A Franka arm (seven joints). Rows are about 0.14 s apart.
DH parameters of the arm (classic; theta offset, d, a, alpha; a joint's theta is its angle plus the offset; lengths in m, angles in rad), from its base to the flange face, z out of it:
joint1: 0 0.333 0 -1.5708
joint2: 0 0 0 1.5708
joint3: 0 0.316 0.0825 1.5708
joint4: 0 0 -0.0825 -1.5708
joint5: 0 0.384 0 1.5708
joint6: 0 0 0.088 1.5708
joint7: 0 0.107 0 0
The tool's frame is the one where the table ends.
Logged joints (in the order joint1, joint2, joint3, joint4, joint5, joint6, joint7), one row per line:
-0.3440, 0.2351, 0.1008, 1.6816, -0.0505, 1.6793, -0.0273
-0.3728, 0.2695, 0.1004, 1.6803, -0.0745, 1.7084, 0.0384
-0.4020, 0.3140, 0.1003, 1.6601, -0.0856, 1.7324, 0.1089
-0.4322, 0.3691, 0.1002, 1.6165, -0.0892, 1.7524, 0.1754
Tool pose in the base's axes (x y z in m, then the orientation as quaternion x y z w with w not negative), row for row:
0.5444, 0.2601, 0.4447, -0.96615, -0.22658, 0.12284, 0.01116
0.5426, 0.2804, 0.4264, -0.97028, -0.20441, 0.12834, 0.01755
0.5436, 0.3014, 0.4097, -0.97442, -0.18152, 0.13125, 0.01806
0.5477, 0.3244, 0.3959, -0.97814, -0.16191, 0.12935, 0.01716
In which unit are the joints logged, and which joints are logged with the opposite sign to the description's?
The joints are logged in radians. Opposite sign: joint1, joint4, joint5.
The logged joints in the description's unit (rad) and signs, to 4 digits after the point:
0.3440, 0.2351, 0.1008, -1.6816, 0.0505, 1.6793, -0.0273
0.3728, 0.2695, 0.1004, -1.6803, 0.0745, 1.7084, 0.0384
0.4020, 0.3140, 0.1003, -1.6601, 0.0856, 1.7324, 0.1089
0.4322, 0.3691, 0.1002, -1.6165, 0.0892, 1.7524, 0.1754

